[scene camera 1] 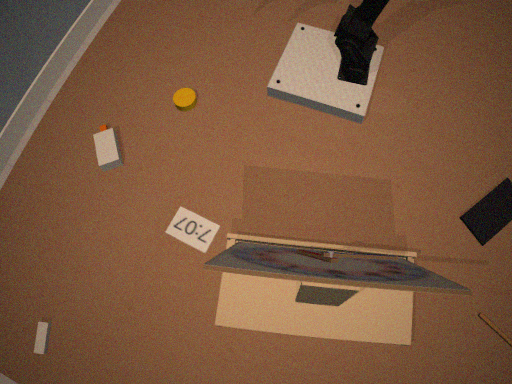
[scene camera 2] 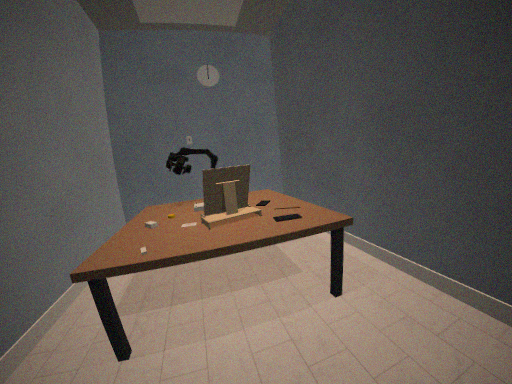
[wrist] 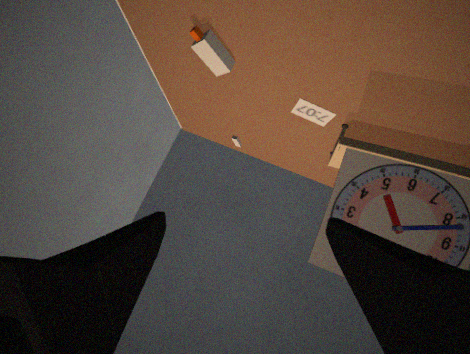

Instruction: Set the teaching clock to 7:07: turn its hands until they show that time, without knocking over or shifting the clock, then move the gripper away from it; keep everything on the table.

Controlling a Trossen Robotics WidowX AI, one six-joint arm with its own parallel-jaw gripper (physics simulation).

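Places are measured from the arm's base along level axes (x ahead, y right, z down), in centimetres.
Pixels of known places: gripper, fingertip midpoint: (scene camera 2: 176, 172) (wrist: 247, 222); arm's base at its link origin: (scene camera 1: 353, 71).
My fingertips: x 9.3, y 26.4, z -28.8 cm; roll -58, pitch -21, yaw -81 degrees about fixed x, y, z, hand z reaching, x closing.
For each thing: its middle in the pictures, then the offset to it from my fingertips.
- teaching clock at the middle of its body: (scene camera 1: 329, 258) (wrist: 397, 227) (scene camera 2: 226, 189) dy -27.3, dx +36.1, dz +13.2 cm
- short red hand at the middle of its body: (scene camera 1: 316, 255) (wrist: 392, 213) dy -25.5, dx +35.6, dz +15.6 cm
- long blue hand at the middle of its body: (scene camera 1: 361, 256) (wrist: 426, 227) dy -31.9, dx +34.4, dz +14.8 cm
- yellow disc at the middle of its body: (scene camera 1: 185, 99) (scene camera 2: 171, 216) dy +8.1, dx +4.9, dz +30.5 cm
- white box at the middle of its body: (scene camera 1: 107, 145) (wrist: 210, 50) (scene camera 2: 150, 224) dy +21.1, dx +19.5, dz +30.1 cm
- small white block at the middle of its body: (scene camera 1: 42, 337) (wrist: 236, 141) (scene camera 2: 143, 250) dy +20.1, dx +60.7, dz +30.9 cm
- thin stick at the middle of its body: (scene camera 2: 287, 207) dy -66.3, dx +40.8, dz +31.1 cm
The teaching clock (scene camera 1: 320, 275) (scene camera 2: 212, 192) (wrist: 326, 247) stands upright on its wooden base. In the wrist view its face shows upside down, partly behind a finger. The short red hand (wrist: 392, 211) points about at the 5, slightly to the 4 side. The long blue hand (wrist: 432, 228) points between 8 and 9, nearer the 8. The card reading 7:07 (scene camera 1: 192, 229) (scene camera 2: 189, 225) (wrist: 313, 112) lies flat beside the clock. My gripper (scene camera 2: 179, 169) (wrist: 247, 222) is open and empty, raised above the table and apart from the clock; its fingers do not show in scene camera 1.
A yellow disc (scene camera 1: 185, 96) (scene camera 2: 171, 216), a white box (scene camera 1: 106, 148) (scene camera 2: 151, 224) (wrist: 212, 57) with an orange end and a small white block (scene camera 1: 41, 338) (scene camera 2: 143, 250) (wrist: 236, 141) lie on the card's side. Black flat items (scene camera 1: 492, 212) (scene camera 2: 287, 218) and a thin stick (scene camera 1: 495, 329) (scene camera 2: 287, 208) lie opposite.
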